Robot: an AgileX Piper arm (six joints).
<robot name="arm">
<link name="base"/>
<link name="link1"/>
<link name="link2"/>
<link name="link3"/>
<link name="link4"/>
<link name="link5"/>
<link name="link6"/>
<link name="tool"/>
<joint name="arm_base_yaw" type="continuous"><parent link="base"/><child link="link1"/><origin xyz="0 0 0.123" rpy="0 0 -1.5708"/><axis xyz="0 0 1"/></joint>
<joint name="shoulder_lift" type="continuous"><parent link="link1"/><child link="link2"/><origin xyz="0 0 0" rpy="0 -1.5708 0"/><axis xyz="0 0 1"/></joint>
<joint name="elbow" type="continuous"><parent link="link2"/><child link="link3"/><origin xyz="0.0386 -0.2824 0" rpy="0 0 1.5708"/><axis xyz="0 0 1"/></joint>
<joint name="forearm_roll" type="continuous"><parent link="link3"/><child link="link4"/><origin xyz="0.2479 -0.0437 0" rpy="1.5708 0 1.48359"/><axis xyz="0 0 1"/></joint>
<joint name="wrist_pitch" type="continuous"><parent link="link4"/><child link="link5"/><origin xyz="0 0 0" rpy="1.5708 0 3.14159"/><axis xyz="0 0 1"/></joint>
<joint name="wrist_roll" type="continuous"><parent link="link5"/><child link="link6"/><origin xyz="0 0.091 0" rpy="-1.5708 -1.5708 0"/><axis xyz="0 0 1"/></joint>
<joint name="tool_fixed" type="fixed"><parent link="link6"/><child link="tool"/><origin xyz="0 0 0" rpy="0 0 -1.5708"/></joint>
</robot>
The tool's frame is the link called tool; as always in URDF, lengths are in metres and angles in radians. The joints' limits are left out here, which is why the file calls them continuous.
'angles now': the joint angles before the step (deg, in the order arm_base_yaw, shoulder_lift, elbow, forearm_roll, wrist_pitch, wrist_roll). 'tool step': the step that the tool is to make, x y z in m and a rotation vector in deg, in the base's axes. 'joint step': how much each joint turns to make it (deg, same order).
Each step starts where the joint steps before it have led.
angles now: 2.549 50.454 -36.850 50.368 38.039 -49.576
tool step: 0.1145 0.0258 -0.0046 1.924 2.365 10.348
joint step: 2.051 28.486 -17.831 14.310 2.742 -18.442
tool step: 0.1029 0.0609 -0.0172 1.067 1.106 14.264
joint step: 6.391 25.637 -26.438 0.362 7.842 -2.483
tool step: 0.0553 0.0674 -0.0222 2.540 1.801 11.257
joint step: 5.954 18.797 -24.445 -1.351 8.249 4.470
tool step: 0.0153 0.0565 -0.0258 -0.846 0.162 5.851
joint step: 5.570 11.514 -15.440 -3.157 2.163 4.474
